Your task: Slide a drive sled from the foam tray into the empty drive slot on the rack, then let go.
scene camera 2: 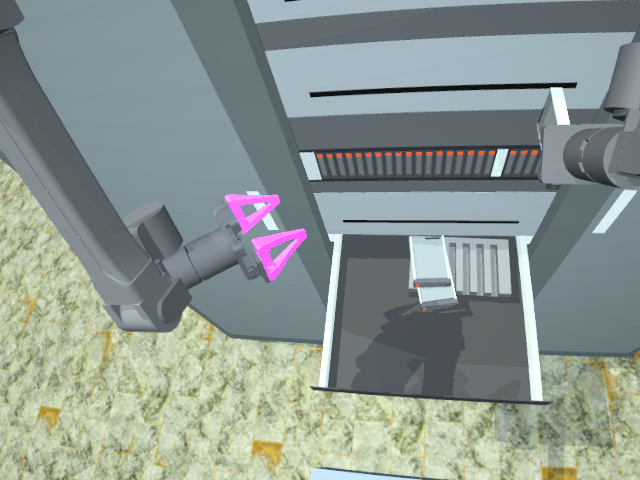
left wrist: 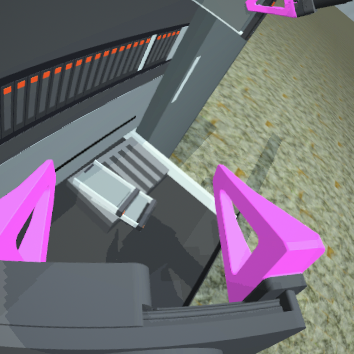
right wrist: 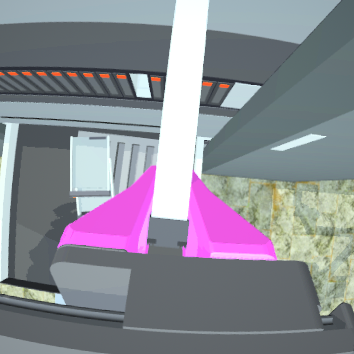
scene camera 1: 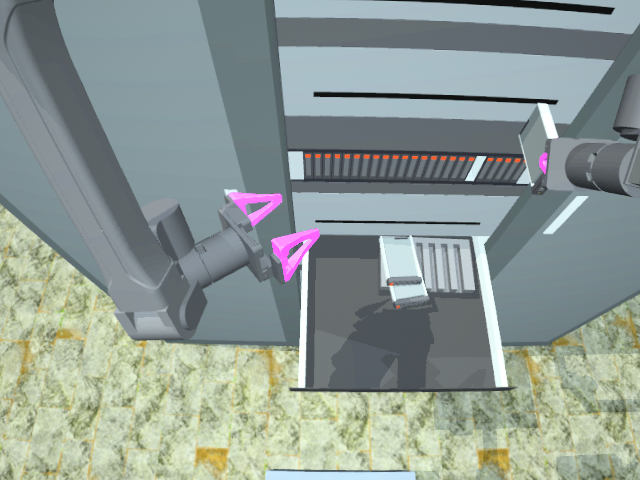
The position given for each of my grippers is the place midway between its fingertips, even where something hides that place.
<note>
My left gripper (scene camera 1: pixel 299 214) is open and holds nothing. Further things: my right gripper (scene camera 2: pixel 558 152), a ribbed foam tray (scene camera 2: pixel 480 268) and a pull-out shelf (left wrist: pixel 177 174).
The ribbed foam tray shows as well in the left wrist view (left wrist: pixel 129 160), in the right wrist view (right wrist: pixel 131 156) and in scene camera 1 (scene camera 1: pixel 446 267). My left gripper shows as well in scene camera 2 (scene camera 2: pixel 291 214) and in the left wrist view (left wrist: pixel 136 169). My right gripper shows as well in the right wrist view (right wrist: pixel 170 175).
</note>
